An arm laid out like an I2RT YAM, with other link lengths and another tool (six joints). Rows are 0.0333 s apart.
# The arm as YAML. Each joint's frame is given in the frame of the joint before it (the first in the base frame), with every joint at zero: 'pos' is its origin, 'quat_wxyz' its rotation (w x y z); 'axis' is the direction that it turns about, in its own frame. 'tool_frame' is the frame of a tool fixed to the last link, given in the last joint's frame.
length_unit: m
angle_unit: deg
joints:
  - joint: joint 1
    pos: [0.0, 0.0, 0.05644]
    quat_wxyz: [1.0, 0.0, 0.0, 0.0]
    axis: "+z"
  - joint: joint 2
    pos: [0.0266, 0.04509, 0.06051]
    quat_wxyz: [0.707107, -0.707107, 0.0, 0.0]
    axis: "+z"
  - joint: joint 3
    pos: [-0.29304, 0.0, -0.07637]
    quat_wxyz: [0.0, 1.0, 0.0, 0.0]
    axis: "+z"
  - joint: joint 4
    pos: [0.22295, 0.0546, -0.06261]
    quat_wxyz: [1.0, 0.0, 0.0, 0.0]
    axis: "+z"
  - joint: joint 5
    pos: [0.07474, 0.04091, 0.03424]
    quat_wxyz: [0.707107, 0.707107, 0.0, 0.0]
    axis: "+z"
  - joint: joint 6
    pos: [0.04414, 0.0, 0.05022]
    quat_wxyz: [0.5, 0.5, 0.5, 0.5]
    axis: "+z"
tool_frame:
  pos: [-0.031, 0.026, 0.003]
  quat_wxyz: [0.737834, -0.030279, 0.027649, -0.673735]
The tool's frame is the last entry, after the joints.
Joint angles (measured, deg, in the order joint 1, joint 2, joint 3, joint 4, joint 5, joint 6), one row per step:
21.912, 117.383, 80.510, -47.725, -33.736, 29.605
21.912, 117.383, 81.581, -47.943, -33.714, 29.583
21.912, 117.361, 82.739, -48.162, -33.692, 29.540
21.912, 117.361, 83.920, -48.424, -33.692, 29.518
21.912, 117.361, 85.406, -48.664, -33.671, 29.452
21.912, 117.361, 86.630, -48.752, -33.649, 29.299
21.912, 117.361, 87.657, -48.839, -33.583, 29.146
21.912, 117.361, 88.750, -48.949, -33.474, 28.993
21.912, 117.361, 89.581, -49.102, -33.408, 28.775
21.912, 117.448, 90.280, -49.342, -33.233, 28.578
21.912, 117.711, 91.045, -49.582, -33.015, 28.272
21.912, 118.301, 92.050, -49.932, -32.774, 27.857
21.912, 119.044, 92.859, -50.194, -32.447, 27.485
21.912, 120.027, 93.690, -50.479, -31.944, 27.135
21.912, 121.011, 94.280, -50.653, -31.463, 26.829
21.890, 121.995, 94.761, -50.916, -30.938, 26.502
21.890, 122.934, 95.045, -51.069, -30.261, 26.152
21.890, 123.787, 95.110, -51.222, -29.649, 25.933
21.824, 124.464, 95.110, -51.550, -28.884, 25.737
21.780, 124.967, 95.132, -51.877, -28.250, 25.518
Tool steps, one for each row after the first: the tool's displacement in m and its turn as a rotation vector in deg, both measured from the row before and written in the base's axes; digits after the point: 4 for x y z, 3 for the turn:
0.0028, 0.0011, 0.0038, 0.301, -0.812, 0.016
0.0029, 0.0012, 0.0043, 0.343, -0.923, 0.033
0.0029, 0.0012, 0.0044, 0.345, -0.865, 0.018
0.0036, 0.0015, 0.0055, 0.452, -1.201, 0.051
0.0030, 0.0012, 0.0046, 0.415, -1.149, 0.122
0.0024, 0.0009, 0.0039, 0.300, -0.984, 0.113
0.0025, 0.0010, 0.0041, 0.275, -1.040, 0.102
0.0017, 0.0006, 0.0032, 0.201, -0.780, 0.163
0.0014, 0.0005, 0.0020, -0.014, -0.523, 0.120
0.0018, 0.0006, 0.0011, -0.092, -0.500, 0.198
0.0028, 0.0010, -0.0001, -0.186, -0.388, 0.281
0.0028, 0.0009, -0.0020, -0.362, -0.150, 0.227
0.0032, 0.0011, -0.0037, -0.611, 0.024, 0.172
0.0028, 0.0009, -0.0047, -0.641, 0.181, 0.146
0.0024, 0.0006, -0.0052, -0.754, 0.340, 0.140
0.0019, 0.0005, -0.0059, -0.906, 0.315, 0.161
0.0012, 0.0002, -0.0061, -0.901, 0.534, 0.074
0.0007, -0.0006, -0.0053, -1.065, 0.552, -0.025
0.0004, -0.0005, -0.0039, -0.870, 0.409, 0.050

